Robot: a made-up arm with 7 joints. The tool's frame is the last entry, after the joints. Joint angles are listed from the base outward. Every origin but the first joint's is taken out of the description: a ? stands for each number. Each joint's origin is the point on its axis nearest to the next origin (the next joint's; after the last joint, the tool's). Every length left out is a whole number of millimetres.
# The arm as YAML. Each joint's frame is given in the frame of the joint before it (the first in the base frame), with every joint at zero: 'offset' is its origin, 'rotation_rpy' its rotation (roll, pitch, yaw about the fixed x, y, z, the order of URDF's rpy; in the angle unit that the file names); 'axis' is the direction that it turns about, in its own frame. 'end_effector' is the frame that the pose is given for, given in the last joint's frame.
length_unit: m
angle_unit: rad
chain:
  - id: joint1
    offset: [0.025, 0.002, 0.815]
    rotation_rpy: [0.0, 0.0, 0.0]
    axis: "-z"
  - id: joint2
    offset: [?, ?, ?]
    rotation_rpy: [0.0, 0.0, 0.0]
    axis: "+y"
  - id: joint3
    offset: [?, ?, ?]
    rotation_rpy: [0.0, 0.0, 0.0]
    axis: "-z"
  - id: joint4
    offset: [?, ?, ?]
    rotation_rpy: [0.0, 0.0, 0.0]
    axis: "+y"
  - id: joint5
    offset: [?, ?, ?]
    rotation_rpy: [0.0, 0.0, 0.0]
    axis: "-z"
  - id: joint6
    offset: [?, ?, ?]
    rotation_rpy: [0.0, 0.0, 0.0]
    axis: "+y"
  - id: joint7
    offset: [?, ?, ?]
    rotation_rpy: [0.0, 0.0, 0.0]
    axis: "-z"
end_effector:
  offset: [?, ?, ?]
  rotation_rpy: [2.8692, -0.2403, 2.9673]
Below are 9 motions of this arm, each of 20 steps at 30 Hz.
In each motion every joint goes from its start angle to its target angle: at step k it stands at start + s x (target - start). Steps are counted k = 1, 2, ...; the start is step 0. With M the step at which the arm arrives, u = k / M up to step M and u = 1 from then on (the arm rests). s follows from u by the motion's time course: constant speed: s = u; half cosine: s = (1 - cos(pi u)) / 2; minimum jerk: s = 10 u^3 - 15 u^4 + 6 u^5.
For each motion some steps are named. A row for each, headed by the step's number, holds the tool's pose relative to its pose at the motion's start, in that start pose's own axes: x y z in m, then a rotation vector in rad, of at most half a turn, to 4 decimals.
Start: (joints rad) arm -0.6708 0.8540 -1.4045 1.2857 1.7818 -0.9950 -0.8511
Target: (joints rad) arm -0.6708 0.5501 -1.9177 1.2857 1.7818 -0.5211 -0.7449
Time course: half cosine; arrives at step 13
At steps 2, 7, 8, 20:
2: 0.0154 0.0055 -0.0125 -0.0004 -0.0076 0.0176
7: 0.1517 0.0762 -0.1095 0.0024 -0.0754 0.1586
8: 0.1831 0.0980 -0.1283 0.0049 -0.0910 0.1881
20: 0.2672 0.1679 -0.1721 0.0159 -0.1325 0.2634

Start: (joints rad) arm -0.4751 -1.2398 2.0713 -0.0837 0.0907 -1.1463 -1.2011
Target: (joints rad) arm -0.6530 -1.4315 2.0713 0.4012 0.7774 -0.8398 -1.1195
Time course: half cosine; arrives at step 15
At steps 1, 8, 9, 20:
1: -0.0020 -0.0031 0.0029 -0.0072 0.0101 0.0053
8: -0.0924 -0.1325 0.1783 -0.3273 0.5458 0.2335
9: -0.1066 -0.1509 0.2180 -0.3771 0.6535 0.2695
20: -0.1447 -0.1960 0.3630 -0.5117 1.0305 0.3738

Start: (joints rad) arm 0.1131 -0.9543 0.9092 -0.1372 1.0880 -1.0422 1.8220
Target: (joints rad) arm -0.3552 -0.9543 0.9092 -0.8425 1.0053 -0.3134 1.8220
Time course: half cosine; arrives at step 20
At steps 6, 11, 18, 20:
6: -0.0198 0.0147 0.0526 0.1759 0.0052 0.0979
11: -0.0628 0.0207 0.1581 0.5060 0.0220 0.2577
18: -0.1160 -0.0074 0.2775 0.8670 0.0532 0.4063
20: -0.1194 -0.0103 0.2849 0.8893 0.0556 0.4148

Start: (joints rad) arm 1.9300 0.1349 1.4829 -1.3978 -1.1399 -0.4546 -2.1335
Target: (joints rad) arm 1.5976 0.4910 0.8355 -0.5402 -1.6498 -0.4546 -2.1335
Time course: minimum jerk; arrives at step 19
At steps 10, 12, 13, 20:
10: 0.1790 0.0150 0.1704 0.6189 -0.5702 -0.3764
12: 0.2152 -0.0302 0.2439 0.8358 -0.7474 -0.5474
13: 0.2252 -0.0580 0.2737 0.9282 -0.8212 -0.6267
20: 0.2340 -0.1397 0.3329 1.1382 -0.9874 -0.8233

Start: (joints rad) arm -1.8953 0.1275 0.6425 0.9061 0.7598 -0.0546 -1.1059
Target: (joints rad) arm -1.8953 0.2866 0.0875 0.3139 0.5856 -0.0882 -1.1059
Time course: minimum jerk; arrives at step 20
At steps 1, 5, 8, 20:
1: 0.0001 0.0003 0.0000 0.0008 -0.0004 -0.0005
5: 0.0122 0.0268 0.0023 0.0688 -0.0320 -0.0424
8: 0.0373 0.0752 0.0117 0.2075 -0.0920 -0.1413
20: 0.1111 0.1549 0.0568 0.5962 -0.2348 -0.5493

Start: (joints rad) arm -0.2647 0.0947 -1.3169 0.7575 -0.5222 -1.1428 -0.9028
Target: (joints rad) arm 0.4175 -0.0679 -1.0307 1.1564 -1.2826 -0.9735 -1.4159
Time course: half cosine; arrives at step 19
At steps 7, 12, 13, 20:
7: 0.0314 -0.0142 0.0066 -0.0747 -0.0518 -0.0045
12: 0.0952 -0.0229 0.0181 -0.1057 -0.2267 -0.0333
13: 0.1087 -0.0220 0.0211 -0.0977 -0.2676 -0.0418
20: 0.1527 -0.0133 0.0336 -0.0392 -0.4042 -0.0750

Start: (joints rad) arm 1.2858 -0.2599 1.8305 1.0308 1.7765 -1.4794 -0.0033
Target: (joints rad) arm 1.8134 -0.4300 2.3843 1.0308 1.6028 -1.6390 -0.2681
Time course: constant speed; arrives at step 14
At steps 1, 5, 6, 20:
1: -0.0039 -0.0081 0.0319 0.0300 0.0608 -0.0032
5: 0.0017 -0.0517 0.1586 0.1335 0.3097 -0.0117
6: 0.0084 -0.0652 0.1892 0.1552 0.3731 -0.0126
20: 0.1356 -0.1955 0.3966 0.2692 0.8905 0.0014

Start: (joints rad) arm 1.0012 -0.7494 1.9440 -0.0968 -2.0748 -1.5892 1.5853
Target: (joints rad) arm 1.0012 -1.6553 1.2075 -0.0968 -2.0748 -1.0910 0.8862
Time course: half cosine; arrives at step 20
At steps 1, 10, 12, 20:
1: 0.0017 0.0011 -0.0049 -0.0007 0.0058 -0.0041
10: 0.1207 -0.0089 -0.4063 -0.0802 0.4447 -0.4670
12: 0.1483 -0.0513 -0.5285 -0.1103 0.5601 -0.6629
20: 0.1884 -0.2078 -0.7763 -0.1729 0.7533 -1.1767

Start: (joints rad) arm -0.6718 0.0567 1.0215 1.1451 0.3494 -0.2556 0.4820
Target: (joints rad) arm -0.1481 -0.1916 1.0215 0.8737 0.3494 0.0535 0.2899
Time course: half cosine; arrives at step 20
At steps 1, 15, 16, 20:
1: -0.0012 -0.0021 -0.0003 -0.0025 0.0032 0.0002
15: -0.1062 -0.3093 0.0642 -0.4016 0.3821 0.0019
16: -0.1075 -0.3275 0.0743 -0.4291 0.4002 0.0009
20: -0.1082 -0.3610 0.0949 -0.4815 0.4324 -0.0014

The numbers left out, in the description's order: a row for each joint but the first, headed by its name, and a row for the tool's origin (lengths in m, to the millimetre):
joint2: -0.028 -0.004 0.0
joint3: -0.004 0.0 0.547
joint4: -0.027 -0.049 0.0
joint5: -0.019 0.0 0.357
joint6: 0.019 -0.006 0.0
joint7: -0.021 0.0 0.058
tool: 0.023 0.008 0.0

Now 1 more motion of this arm.
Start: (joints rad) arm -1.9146 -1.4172 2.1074 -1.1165 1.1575 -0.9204 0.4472
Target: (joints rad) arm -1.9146 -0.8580 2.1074 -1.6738 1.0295 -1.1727 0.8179
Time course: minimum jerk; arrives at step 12
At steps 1, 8, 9, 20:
1: 0.0007 -0.0010 -0.0025 -0.0064 -0.0011 0.0012
8: 0.0775 -0.2411 -0.2718 -0.9968 0.0021 0.2795
9: 0.0843 -0.2808 -0.2894 -1.1274 0.0292 0.3301
20: 0.0903 -0.3195 -0.3022 -1.2528 0.0622 0.3822

